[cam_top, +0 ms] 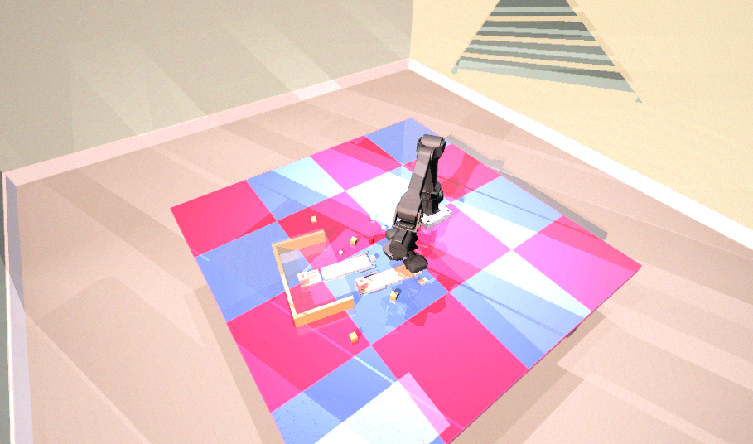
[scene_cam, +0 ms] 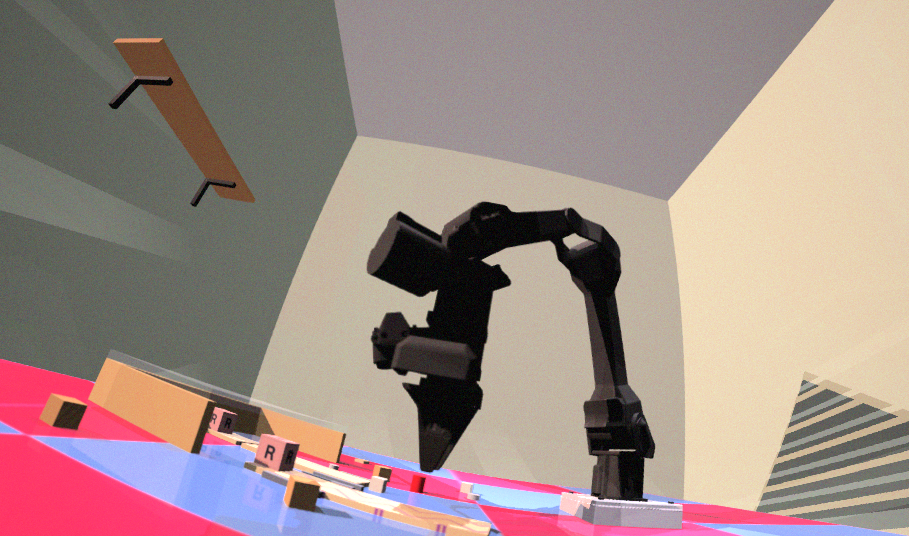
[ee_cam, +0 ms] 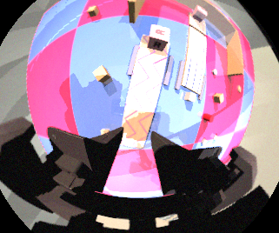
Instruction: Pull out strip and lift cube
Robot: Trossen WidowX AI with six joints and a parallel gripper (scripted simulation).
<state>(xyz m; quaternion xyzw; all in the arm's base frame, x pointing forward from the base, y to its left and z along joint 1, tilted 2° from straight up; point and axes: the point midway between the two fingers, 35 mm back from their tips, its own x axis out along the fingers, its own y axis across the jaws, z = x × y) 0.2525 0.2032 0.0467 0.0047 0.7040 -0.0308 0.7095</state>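
The pale strip is 6 cm ahead of my gripper tip, 4 cm below it and 1 cm to the right of it.
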